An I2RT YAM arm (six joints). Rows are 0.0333 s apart.
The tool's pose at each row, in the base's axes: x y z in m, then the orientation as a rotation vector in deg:
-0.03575, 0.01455, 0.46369, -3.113, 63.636, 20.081
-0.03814, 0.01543, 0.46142, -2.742, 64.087, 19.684
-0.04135, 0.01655, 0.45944, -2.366, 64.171, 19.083
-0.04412, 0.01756, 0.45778, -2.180, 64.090, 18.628
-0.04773, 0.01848, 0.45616, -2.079, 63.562, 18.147
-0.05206, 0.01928, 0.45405, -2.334, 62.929, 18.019
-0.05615, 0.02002, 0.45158, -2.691, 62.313, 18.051
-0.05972, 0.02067, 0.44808, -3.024, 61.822, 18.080
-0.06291, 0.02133, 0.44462, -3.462, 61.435, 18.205
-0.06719, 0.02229, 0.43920, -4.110, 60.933, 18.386
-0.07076, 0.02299, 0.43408, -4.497, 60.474, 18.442
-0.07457, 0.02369, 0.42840, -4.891, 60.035, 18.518
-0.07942, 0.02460, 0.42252, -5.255, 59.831, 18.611
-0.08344, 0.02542, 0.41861, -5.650, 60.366, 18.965
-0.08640, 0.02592, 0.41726, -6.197, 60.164, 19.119
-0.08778, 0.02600, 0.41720, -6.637, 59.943, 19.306
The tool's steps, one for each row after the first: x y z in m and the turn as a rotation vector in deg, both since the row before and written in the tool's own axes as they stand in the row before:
0.00128, 0.00126, -0.00290, 0.556, 0.367, -0.099
0.00078, 0.00174, -0.00344, 0.609, -0.001, -0.290
0.00063, 0.00152, -0.00296, 0.363, -0.126, -0.280
0.00023, 0.00166, -0.00370, 0.248, -0.553, -0.376
0.00030, 0.00166, -0.00458, -0.224, -0.590, -0.274
0.00064, 0.00151, -0.00455, -0.383, -0.552, -0.193
0.00170, 0.00119, -0.00459, -0.346, -0.432, -0.175
0.00179, 0.00114, -0.00425, -0.464, -0.311, -0.139
0.00306, 0.00156, -0.00607, -0.676, -0.389, -0.203
0.00301, 0.00122, -0.00537, -0.400, -0.389, -0.177
0.00335, 0.00129, -0.00586, -0.414, -0.367, -0.162
0.00305, 0.00184, -0.00680, -0.367, -0.141, -0.112
0.00170, 0.00170, -0.00513, -0.419, 0.594, 0.159
-0.00005, 0.00130, -0.00302, -0.543, -0.106, -0.150
-0.00056, 0.00051, -0.00116, -0.475, -0.141, -0.074

